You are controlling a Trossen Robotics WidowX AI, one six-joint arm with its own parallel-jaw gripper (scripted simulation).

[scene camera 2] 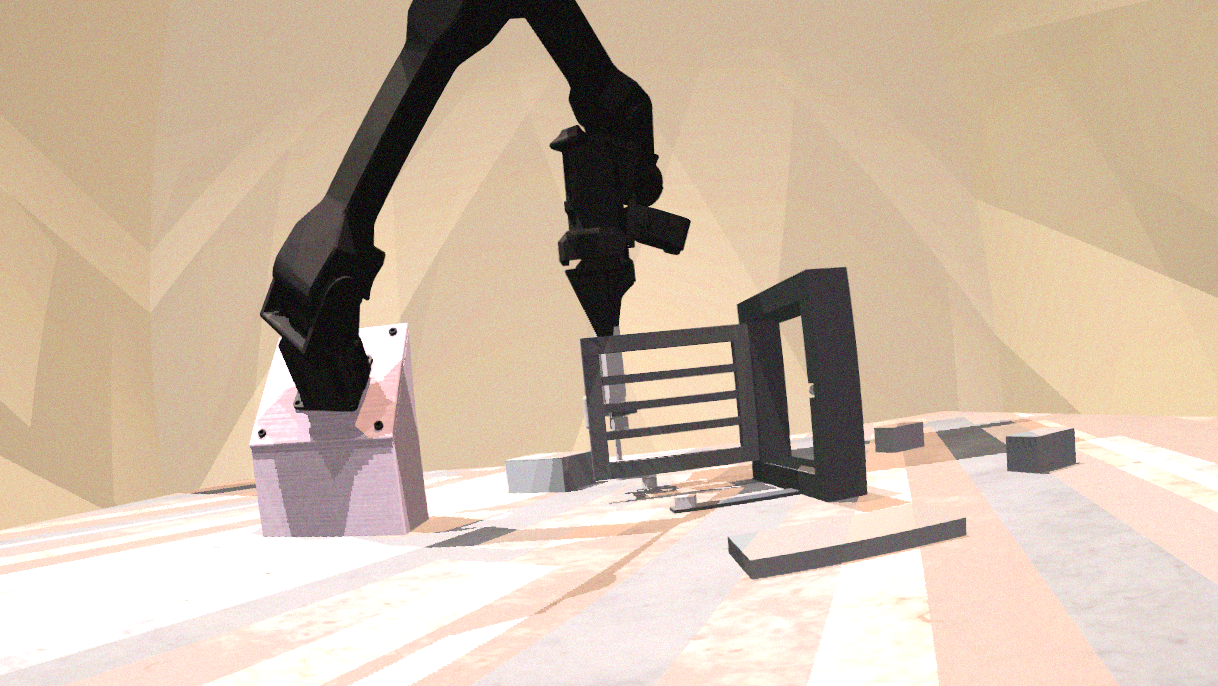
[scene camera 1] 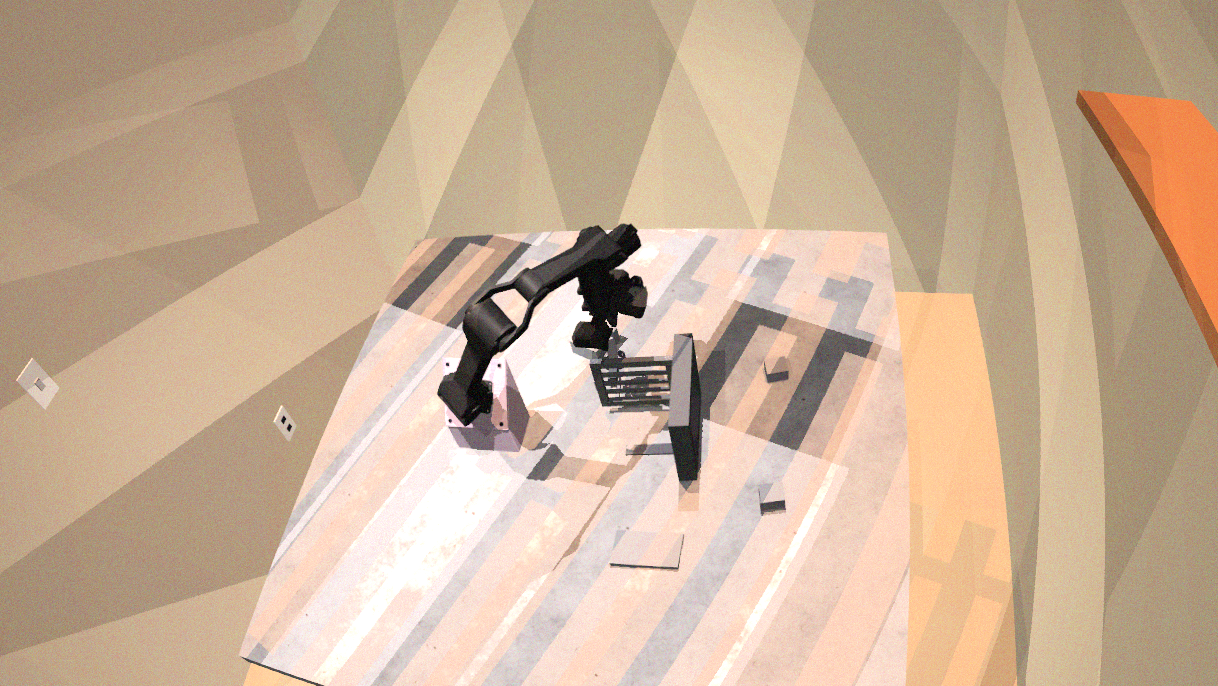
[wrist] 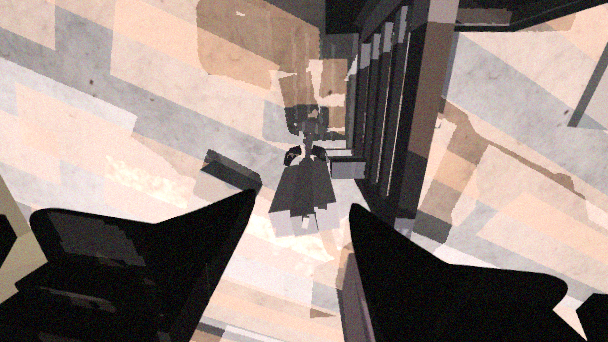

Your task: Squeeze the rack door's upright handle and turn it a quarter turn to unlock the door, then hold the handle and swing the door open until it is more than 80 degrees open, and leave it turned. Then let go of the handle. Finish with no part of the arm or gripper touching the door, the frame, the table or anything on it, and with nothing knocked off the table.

Note:
My gripper (scene camera 2: 609,346) is open and holds nothing. I also see a barred door (scene camera 2: 595,411) and a flat slab (scene camera 2: 770,552).
My gripper shows as well in scene camera 1 (scene camera 1: 609,338) and in the wrist view (wrist: 303,202). The barred door also shows in scene camera 1 (scene camera 1: 613,365) and in the wrist view (wrist: 430,42).

